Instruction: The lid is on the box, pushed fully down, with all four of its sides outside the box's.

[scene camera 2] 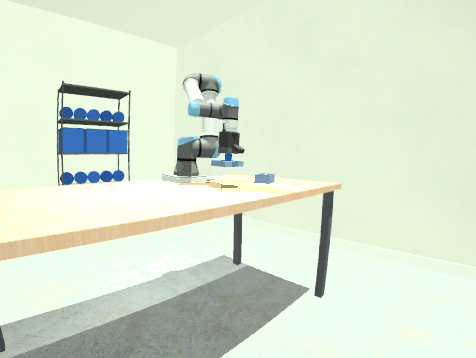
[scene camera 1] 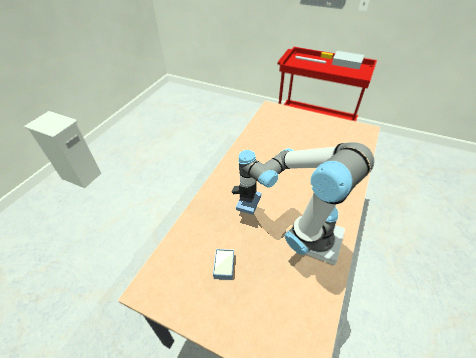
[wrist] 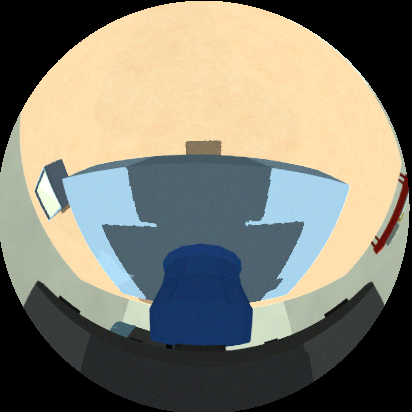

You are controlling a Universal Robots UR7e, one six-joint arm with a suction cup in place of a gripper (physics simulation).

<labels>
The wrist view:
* my suction cup: 201,301
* light blue lid: 276,216
</labels>
